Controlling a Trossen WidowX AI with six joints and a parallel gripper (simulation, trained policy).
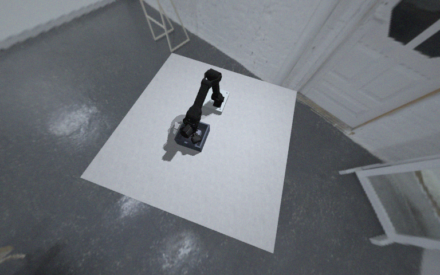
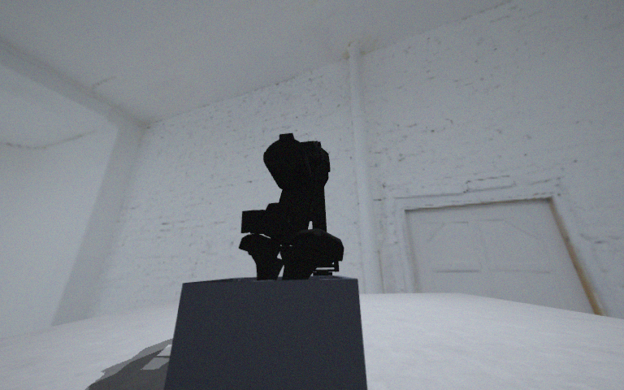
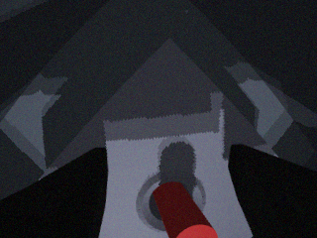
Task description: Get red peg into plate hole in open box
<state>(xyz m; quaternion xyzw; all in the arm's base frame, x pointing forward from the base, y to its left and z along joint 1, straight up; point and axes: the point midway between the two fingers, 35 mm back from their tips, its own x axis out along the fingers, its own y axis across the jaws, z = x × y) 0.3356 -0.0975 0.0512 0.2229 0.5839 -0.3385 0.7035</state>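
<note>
The plate lies 20 mm below my gripper tip, 10 mm to the left of it and 10 mm behind it. The rest, counted from my gripper tip: red peg: 20 mm behind, 10 mm to the left, 10 mm below; dark box: 30 mm below, 10 mm to the left, 10 mm behind.
</note>
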